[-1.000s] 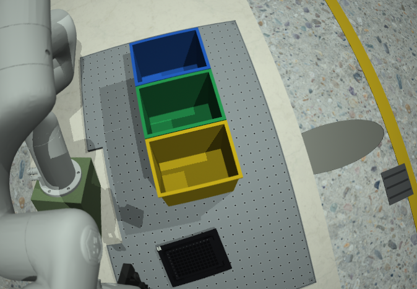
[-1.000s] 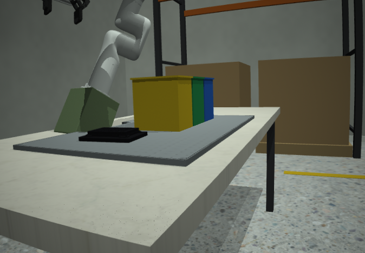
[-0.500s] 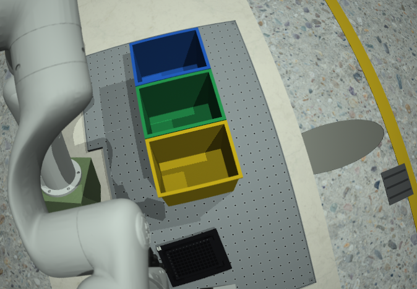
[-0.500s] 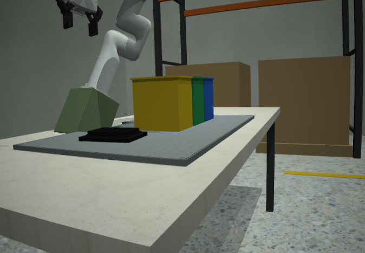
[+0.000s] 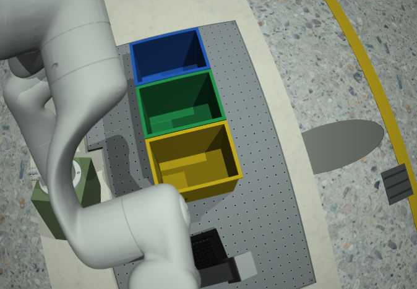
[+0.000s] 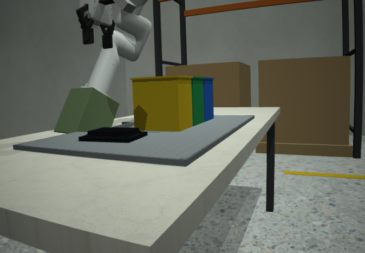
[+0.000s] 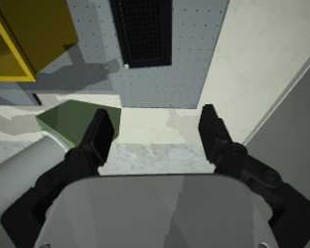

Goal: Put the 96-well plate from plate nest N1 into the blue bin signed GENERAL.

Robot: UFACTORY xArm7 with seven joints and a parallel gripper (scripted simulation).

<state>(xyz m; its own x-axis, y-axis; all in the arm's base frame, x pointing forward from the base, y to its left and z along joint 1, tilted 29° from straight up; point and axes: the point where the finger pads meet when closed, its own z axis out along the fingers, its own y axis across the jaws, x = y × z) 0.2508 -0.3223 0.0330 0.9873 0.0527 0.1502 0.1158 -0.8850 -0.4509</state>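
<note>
Now: the black 96-well plate 26 cm below my hand, 2 cm to the left of it and 2 cm ahead of it. Round my hand: yellow bin 24 cm to the left, 19 cm below, 7 cm ahead; green bin 37 cm to the left, 19 cm below, 7 cm ahead; black plate nest 27 cm below, 2 cm to the left, 2 cm ahead.
</note>
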